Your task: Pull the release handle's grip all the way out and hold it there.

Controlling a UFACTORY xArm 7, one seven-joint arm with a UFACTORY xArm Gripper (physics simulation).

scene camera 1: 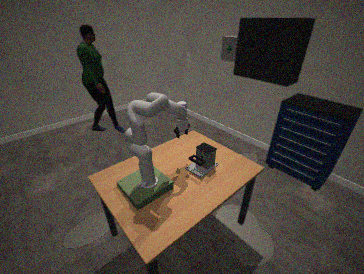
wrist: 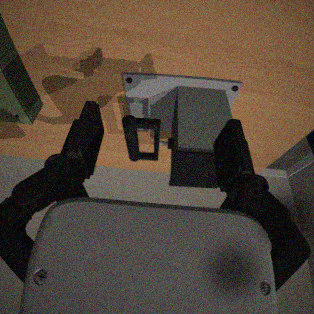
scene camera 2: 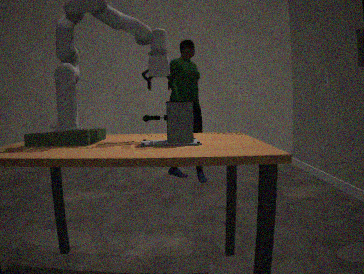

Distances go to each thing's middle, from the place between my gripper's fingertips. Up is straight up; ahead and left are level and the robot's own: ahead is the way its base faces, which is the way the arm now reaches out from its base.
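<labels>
There is the grey base plate [wrist: 148, 95], which I see 23 cm below my hand, 20 cm to the right of it and 3 cm ahead of it.
</labels>
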